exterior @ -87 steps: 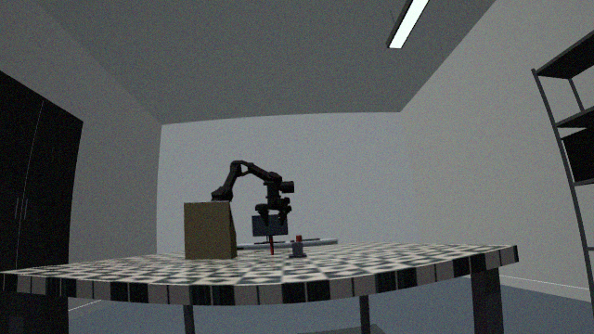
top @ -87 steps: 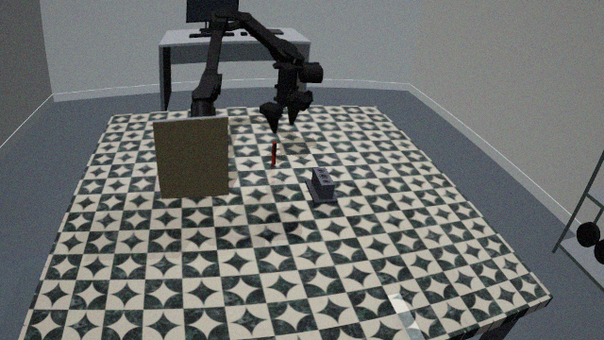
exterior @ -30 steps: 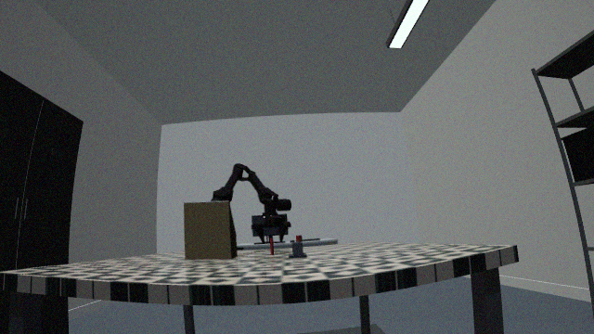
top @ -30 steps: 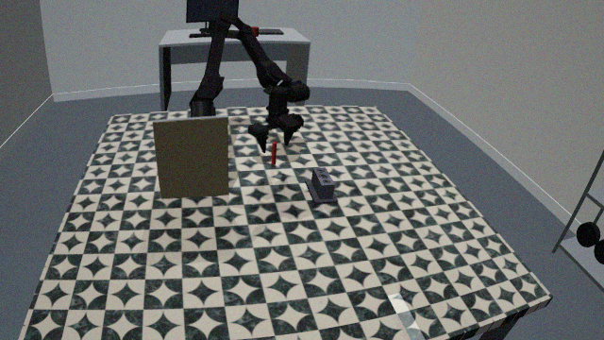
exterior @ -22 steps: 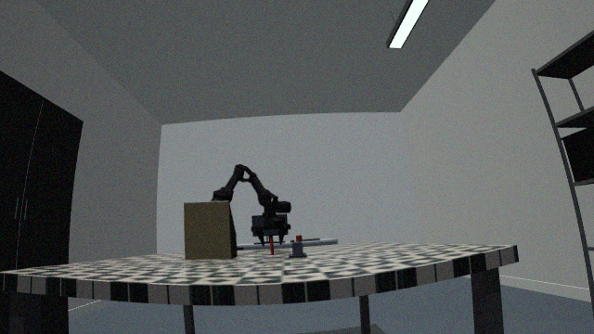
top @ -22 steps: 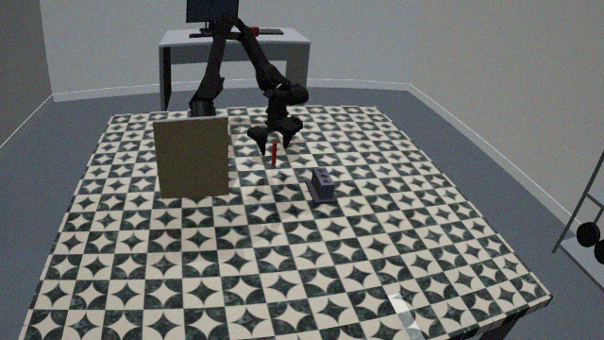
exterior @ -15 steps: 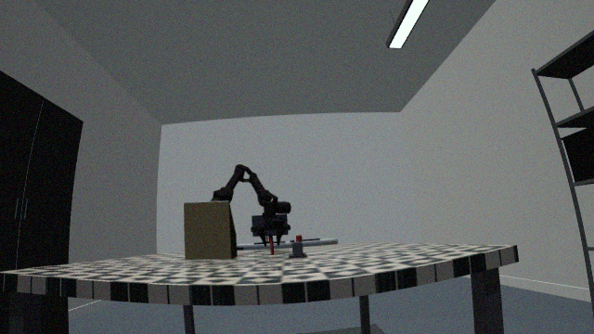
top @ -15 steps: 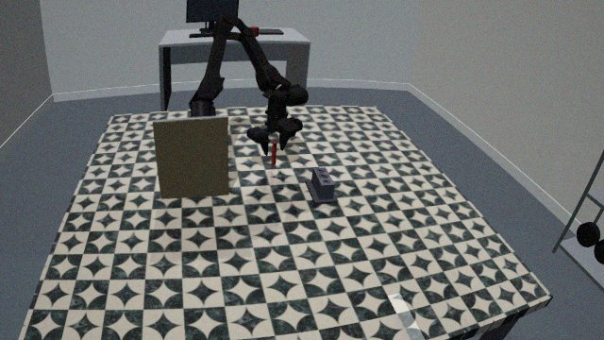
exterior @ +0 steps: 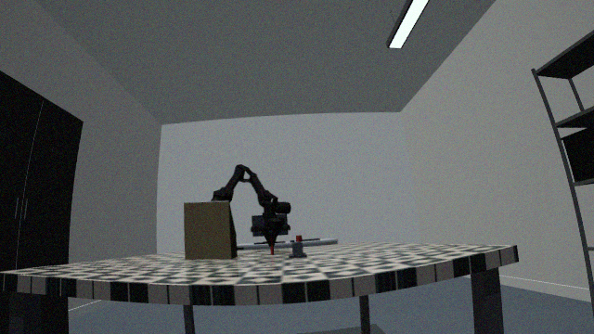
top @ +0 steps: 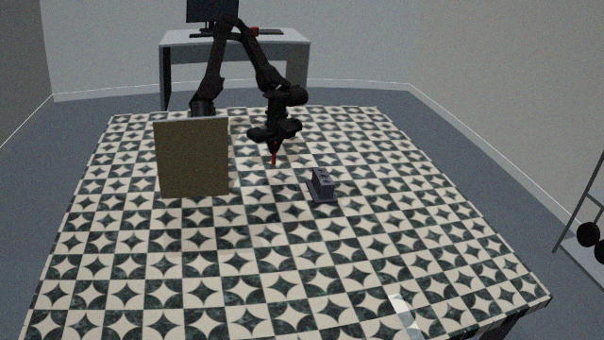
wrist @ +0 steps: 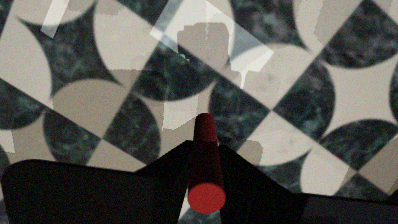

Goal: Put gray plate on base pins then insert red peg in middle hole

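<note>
The gray plate lies 20 cm to the right of my gripper tip and 9 cm ahead of it. The rest, counted from my gripper tip: dark base 19 cm to the right, 9 cm ahead, 3 cm below; red peg right at my gripper tip.
</note>
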